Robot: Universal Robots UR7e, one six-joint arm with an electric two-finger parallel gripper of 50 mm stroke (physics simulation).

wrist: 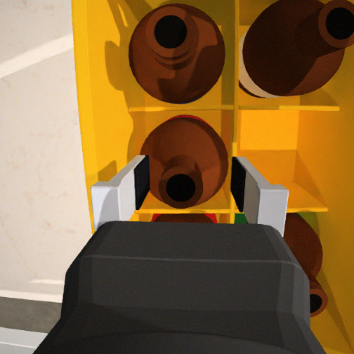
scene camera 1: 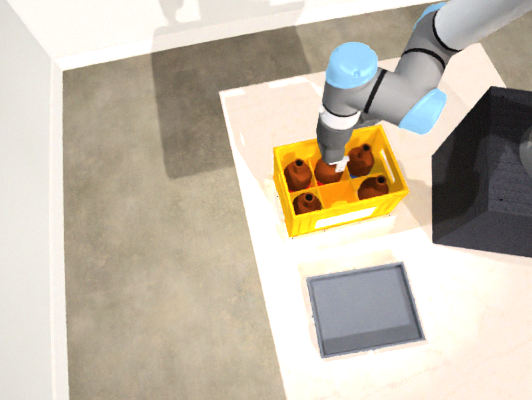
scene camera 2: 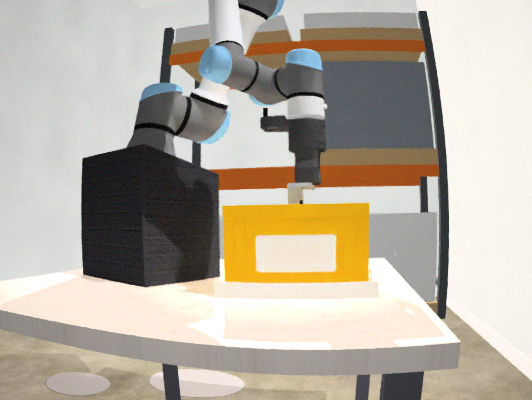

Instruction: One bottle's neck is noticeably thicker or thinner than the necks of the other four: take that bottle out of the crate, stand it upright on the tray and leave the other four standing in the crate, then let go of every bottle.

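Frame: origin at the arm's base, x left, y up, z ahead, level; millimetres.
Seen in the pictures: gripper, between the fingertips: [scene camera 1: 335, 160]; arm's base, origin of its link: [scene camera 2: 148, 165].
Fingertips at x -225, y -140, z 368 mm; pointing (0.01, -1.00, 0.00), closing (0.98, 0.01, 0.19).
Note:
Offsets run from my fingertips to a thing's top centre. "pt": to the spot under its first point. Level surfaces: height alone.
The yellow crate @[dx +35, dy +24, dz +11 mm] [scene camera 1: 302, 223] [scene camera 2: 240, 250] [wrist: 95, 95] holds several brown bottles; its front middle compartment in scene camera 1 is empty. My gripper [scene camera 1: 340, 165] [scene camera 2: 296, 195] [wrist: 189, 172] is open and empty, pointing down over the back middle bottle @[dx -6, dy +12, dz +5 mm] [scene camera 1: 327, 171] [wrist: 192, 145], with a finger to each side of its neck in the wrist view. The back right bottle @[dx +4, dy +12, dz -79 mm] [scene camera 1: 360, 162] [wrist: 175, 75], front right bottle @[dx +94, dy +12, dz -70 mm] [scene camera 1: 372, 189] [wrist: 280, 55], back left bottle @[dx -23, dy +12, dz +88 mm] [scene camera 1: 297, 176] and front left bottle @[dx +66, dy +12, dz +105 mm] [scene camera 1: 306, 204] [wrist: 305, 245] stand in the crate. Which neck differs is unclear. The grey tray @[pt dx +333, dy -146, dz +60 mm] [scene camera 1: 365, 305] bears no bottle.
A tall black pedestal [scene camera 1: 462, 200] [scene camera 2: 115, 220] stands beside the crate on the pale table @[dy -151 mm] [scene camera 1: 475, 300] [scene camera 2: 280, 325]. The crate's walls and dividers surround the bottles. A shelf rack [scene camera 2: 439, 200] stands behind the table.

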